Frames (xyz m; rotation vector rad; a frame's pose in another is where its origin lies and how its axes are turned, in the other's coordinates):
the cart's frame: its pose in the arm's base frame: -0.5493 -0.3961 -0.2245 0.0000 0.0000 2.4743
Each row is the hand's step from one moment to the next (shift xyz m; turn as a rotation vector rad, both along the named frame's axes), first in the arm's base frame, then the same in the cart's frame.
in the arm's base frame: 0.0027 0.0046 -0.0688 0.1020 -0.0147 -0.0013
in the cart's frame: 0.0007 -0.0053 -0.0688 -0.0892 -0.0516 -0.0013
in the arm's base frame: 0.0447 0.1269 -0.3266 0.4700 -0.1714 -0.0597
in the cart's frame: 0.0434 -0.1273 -0.3266 -0.4753 -0.1562 -0.0597
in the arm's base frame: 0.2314 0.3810 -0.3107 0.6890 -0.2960 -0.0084
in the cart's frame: 0.0540 -0.4425 -0.3107 -0.7244 -0.1939 -0.0084
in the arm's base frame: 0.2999 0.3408 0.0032 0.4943 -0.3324 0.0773
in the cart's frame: -0.0247 -0.4533 0.0032 -0.5940 -0.0448 0.0773
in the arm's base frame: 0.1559 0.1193 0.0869 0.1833 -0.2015 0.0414
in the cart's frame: -0.0486 -0.1902 0.0869 -0.2687 0.0448 0.0414
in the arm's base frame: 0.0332 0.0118 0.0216 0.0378 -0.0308 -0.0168
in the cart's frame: -0.0188 -0.0298 0.0216 -0.0488 0.0008 -0.0168
